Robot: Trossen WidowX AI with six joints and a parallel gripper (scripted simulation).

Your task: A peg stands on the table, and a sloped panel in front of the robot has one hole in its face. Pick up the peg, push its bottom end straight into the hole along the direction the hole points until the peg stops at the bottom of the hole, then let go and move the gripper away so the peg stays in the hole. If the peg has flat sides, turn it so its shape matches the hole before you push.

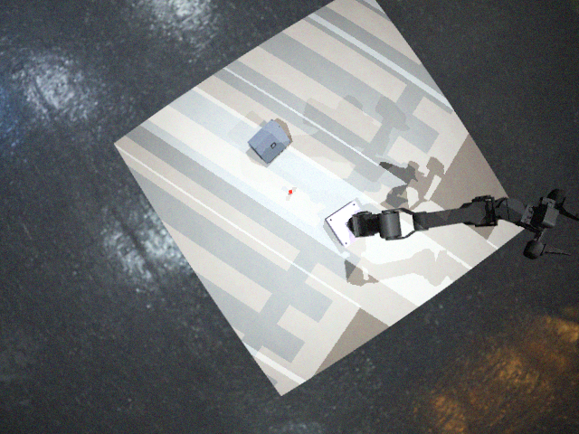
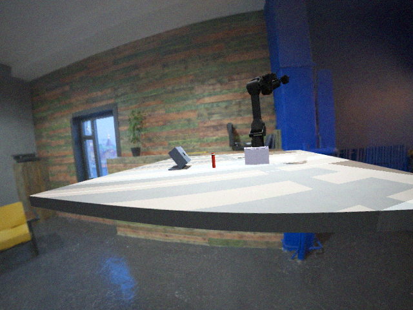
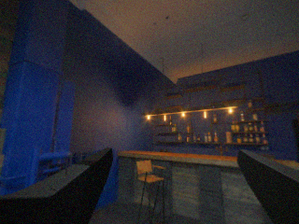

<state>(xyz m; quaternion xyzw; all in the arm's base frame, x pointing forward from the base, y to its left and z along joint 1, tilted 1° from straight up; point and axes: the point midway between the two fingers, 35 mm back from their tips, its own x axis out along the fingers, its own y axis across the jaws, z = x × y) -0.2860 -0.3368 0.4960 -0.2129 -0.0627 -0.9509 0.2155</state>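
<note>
The red square peg lies 56 cm ahead of my gripper tip, 54 cm below it and 48 cm to the left of it. Round my gripper tip: grey-blue sloped panel (77 cm ahead, 53 cm below, 42 cm to the left).
</note>
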